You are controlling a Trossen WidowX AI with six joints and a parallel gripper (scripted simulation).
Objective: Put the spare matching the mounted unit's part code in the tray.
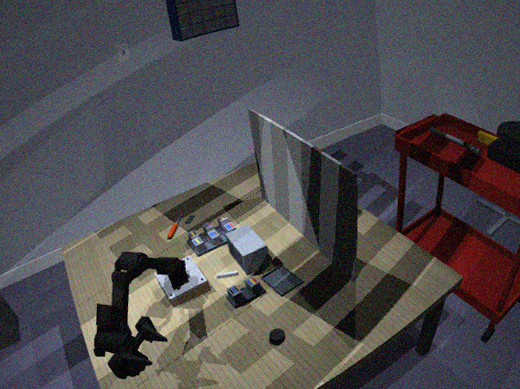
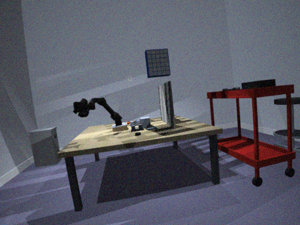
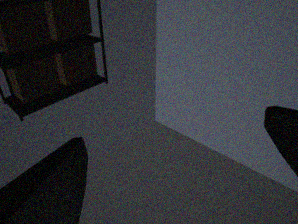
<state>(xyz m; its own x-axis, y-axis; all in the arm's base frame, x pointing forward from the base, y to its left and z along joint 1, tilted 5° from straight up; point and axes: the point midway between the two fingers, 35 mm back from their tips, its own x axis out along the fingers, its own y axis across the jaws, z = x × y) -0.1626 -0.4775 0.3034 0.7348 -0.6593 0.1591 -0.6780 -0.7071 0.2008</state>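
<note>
Right now my gripper tip is 710 mm to the right of the dark spare block, 450 mm short of it and 280 mm above it. From my gripper tip the other things lie so: black puck: 350 mm ahead, 320 mm below, 120 mm to the left; dark-rimmed tray: 490 mm ahead, 350 mm to the left, 320 mm below; grey mounted unit: 540 mm to the left, 450 mm ahead, 270 mm below.
</note>
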